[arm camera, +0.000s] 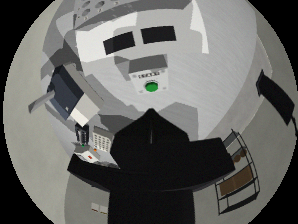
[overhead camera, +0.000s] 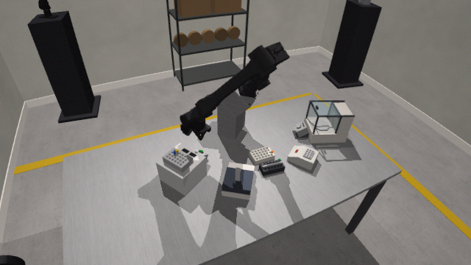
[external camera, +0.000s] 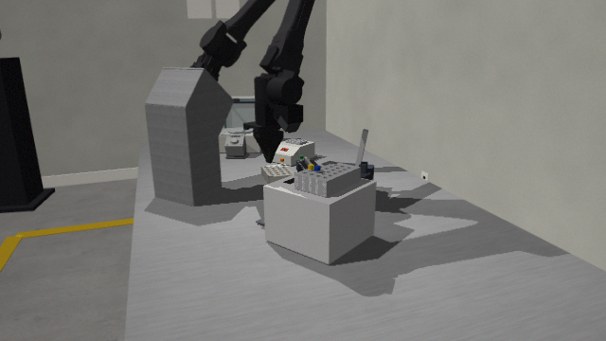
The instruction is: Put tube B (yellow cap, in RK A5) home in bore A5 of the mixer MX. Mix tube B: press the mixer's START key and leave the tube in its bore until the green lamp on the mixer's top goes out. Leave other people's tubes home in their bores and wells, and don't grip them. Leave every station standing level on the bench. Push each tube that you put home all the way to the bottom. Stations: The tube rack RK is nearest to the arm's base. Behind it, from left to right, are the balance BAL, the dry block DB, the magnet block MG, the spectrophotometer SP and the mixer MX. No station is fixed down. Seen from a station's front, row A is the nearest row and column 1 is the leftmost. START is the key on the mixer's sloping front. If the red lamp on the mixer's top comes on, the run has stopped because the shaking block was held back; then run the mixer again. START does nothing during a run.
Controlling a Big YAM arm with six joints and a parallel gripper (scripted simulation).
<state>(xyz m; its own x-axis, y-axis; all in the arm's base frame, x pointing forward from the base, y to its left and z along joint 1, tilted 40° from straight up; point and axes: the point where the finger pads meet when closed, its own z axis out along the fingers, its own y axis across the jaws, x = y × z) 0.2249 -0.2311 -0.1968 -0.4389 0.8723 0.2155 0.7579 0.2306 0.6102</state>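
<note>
Now: hand 9 cm above the green start key. From my hand the other things lie so: black magnet block: 36 cm to the left, 17 cm ahead, 14 cm below; then grey shaking block: 14 cm to the right, 11 cm ahead, 1 cm below; then tube rack RK: 34 cm to the left, 15 cm below, 6 cm ahead.
</note>
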